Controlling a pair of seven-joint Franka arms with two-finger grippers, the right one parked.
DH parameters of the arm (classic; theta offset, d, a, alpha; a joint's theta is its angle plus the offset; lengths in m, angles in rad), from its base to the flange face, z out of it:
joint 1: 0 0.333 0 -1.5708
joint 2: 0 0 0 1.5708
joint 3: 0 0.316 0.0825 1.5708
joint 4: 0 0 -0.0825 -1.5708
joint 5: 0 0.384 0 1.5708
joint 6: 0 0 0.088 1.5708
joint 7: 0 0.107 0 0
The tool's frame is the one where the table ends.
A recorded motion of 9 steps. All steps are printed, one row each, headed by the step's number.
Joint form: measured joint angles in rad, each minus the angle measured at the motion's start. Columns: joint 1, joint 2, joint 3, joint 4, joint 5, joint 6, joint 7.
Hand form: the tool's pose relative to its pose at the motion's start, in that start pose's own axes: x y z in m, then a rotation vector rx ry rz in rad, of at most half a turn. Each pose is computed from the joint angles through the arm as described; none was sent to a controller.
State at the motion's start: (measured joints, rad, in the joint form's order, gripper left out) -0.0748 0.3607 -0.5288 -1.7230 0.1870 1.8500 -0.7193
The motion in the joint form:
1: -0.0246 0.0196 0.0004 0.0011 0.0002 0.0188 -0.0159
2: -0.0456 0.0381 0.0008 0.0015 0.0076 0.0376 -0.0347
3: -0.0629 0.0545 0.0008 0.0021 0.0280 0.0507 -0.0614
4: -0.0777 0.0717 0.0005 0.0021 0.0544 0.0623 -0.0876
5: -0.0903 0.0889 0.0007 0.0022 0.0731 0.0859 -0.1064
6: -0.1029 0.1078 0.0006 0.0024 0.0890 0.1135 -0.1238
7: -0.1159 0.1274 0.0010 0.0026 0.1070 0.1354 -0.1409
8: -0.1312 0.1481 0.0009 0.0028 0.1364 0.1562 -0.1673
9: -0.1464 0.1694 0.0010 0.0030 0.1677 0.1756 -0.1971
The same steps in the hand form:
1: -0.0045 0.0151 0.0084 -0.0065 -0.0017 0.0094
2: -0.0081 0.0278 0.0167 -0.0082 0.0011 0.0145
3: -0.0107 0.0376 0.0243 0.0015 0.0102 0.0124
4: -0.0126 0.0459 0.0328 0.0158 0.0211 0.0113
5: -0.0133 0.0542 0.0403 0.0156 0.0349 0.0129
6: -0.0141 0.0632 0.0484 0.0103 0.0476 0.0159
7: -0.0155 0.0718 0.0575 0.0103 0.0571 0.0202
8: -0.0178 0.0812 0.0674 0.0174 0.0730 0.0230
9: -0.0204 0.0904 0.0778 0.0257 0.0889 0.0237

